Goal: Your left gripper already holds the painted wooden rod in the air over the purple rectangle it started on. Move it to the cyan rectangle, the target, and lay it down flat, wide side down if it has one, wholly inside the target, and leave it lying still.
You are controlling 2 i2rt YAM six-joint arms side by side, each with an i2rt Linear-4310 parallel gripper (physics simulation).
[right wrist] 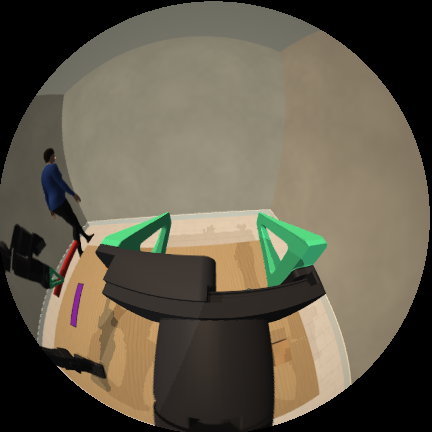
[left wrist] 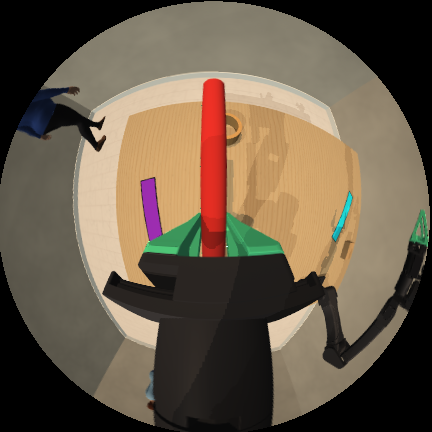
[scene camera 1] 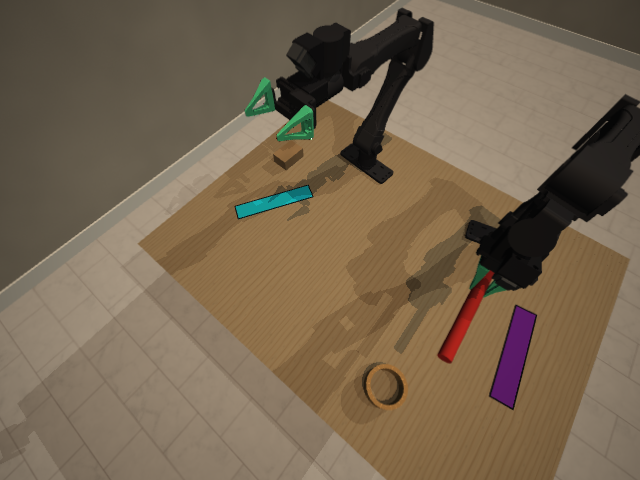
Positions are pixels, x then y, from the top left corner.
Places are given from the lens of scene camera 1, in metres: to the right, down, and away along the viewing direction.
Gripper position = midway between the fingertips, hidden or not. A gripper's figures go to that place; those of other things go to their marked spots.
my left gripper [scene camera 1: 476,291]: 0.31, 0.10, 0.58
my right gripper [scene camera 1: 260,125]: -0.11, -0.22, 0.56
red rod [scene camera 1: 447,352]: 0.22, 0.19, 0.50
cyan rectangle [scene camera 1: 298,194]: -0.07, -0.15, 0.99
purple rectangle [scene camera 1: 509,372]: 0.47, 0.33, 0.73
The marked spots on the cyan rectangle and the red rod are 0.67 m apart.
